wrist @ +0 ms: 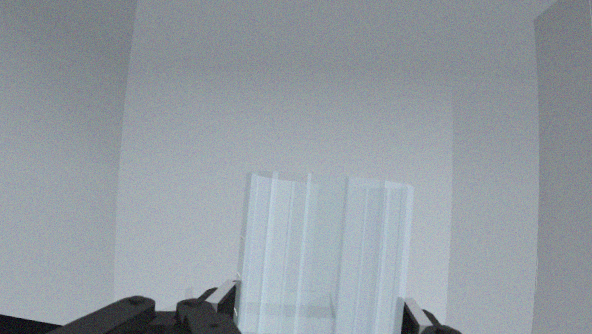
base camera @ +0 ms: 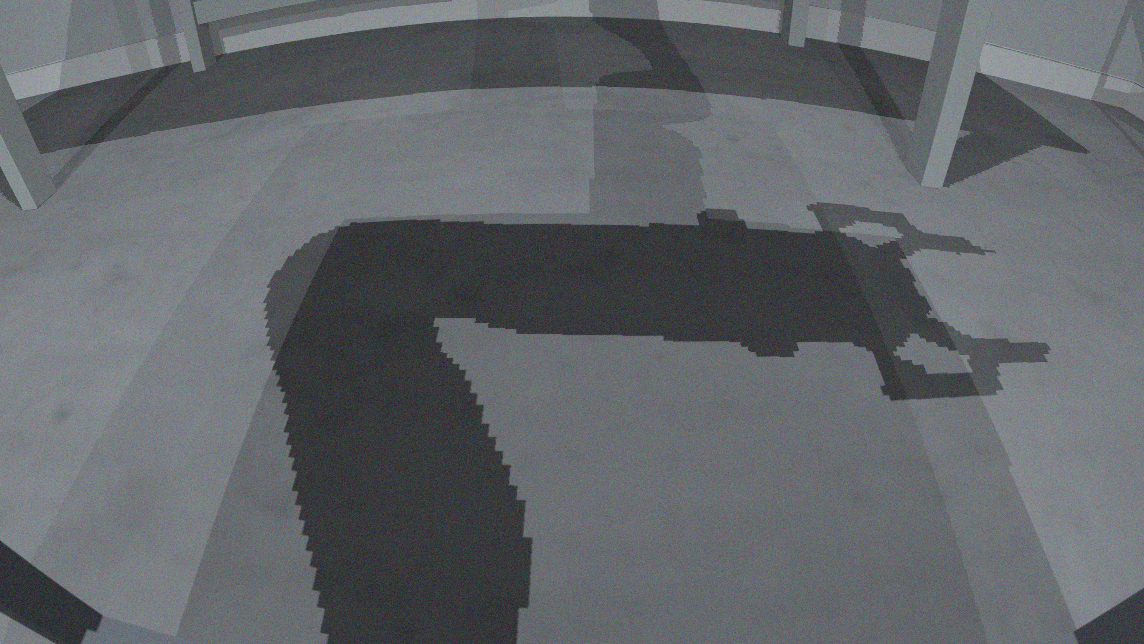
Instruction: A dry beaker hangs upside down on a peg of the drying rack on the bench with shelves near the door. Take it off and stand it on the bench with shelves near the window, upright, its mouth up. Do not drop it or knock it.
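Frame: origin at the arm's base, x back, y left, z down, level; metres.
Seen in the pictures: gripper, between the fingertips: [wrist: 317, 310].
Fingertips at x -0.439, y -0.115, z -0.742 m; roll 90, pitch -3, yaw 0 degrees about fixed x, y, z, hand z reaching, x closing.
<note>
Pixels of each thing's top centre, then the offset from my fingertips to it. "pt": a spot on its surface instead. Level surfaces: height alone.
- clear beaker, centre of its top: [wrist: 324, 176] dx +0.000, dy +0.009, dz -0.061 m
- wall's skirting, a spot on its surface: [base camera: 320, 33] pt dx -1.087, dy +0.781, dz +1.130 m
- floor, height of its surface: dz +1.139 m
- black surface, height of its surface: dz +0.225 m
The clear beaker [wrist: 375, 240] is between the fingers of my gripper [wrist: 317, 310] in the wrist view. Its walls run nearly straight up the picture with a slight lean, and its lower part is cut off by the bottom edge. I cannot tell whether its upper end is the mouth or the base. The gripper is shut on the beaker, one finger pad on each side. In the base camera, pale legs [base camera: 951, 104] [base camera: 22, 156] of a bench stand ahead at the right and left. The bench top and the drying rack do not show in that view.
Thinner rear legs [base camera: 197, 40] [base camera: 795, 24] stand near the wall's skirting [base camera: 320, 33]. The arm's dark shadow [base camera: 400, 384] lies across the floor [base camera: 680, 480]. In the wrist view a pale wall [wrist: 280, 100] fills the background, with a black surface [wrist: 22, 326] at the lower left corner.
</note>
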